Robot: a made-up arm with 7 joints.
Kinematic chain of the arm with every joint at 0, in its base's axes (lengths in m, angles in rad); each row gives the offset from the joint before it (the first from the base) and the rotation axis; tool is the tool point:
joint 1: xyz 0 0 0 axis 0 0.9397 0.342
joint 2: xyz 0 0 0 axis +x
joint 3: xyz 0 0 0 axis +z
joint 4: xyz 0.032 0 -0.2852 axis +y
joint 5: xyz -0.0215 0 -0.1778 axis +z
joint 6: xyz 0 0 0 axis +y
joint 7: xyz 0 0 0 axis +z
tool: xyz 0 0 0
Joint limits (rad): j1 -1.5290..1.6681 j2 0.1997..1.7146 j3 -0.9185..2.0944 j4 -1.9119..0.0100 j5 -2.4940..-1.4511 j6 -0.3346..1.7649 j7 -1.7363..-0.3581
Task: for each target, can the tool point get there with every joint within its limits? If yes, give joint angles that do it. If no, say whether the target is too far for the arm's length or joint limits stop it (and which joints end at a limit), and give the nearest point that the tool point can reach.
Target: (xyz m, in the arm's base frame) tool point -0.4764 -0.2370 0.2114
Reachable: no: too far | nearest point -0.4601 -0.0503 0.0547 | short by 0.244 m
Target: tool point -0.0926 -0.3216 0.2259
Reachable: no: joint limits stop it (at a limit: joint 1, joint 2, joint 4) | nearest point 0.2315 -0.2029 0.0921 | short by 0.370 m
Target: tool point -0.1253 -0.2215 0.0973
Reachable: no: joint limits stop it (at a limit: joint 1, joint 2, joint 3, joint 4) | nearest point -0.2300 -0.1516 -0.1655 | short by 0.291 m
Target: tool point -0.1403 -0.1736 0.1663
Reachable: no: joint limits stop it (at a limit: joint 1, joint 2, joint 3, joint 4) | nearest point -0.2586 0.0878 0.1694 | short by 0.287 m
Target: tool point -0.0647 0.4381 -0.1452
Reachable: yes | joints 0.2946 1.1439 1.1266 -0.2175 -1.9246 1.3731 -1.6267
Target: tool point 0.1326 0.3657 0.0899
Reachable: yes | joints 0.1015 1.4435 0.8268 -1.3503 -2.1651 1.0552 -1.0590
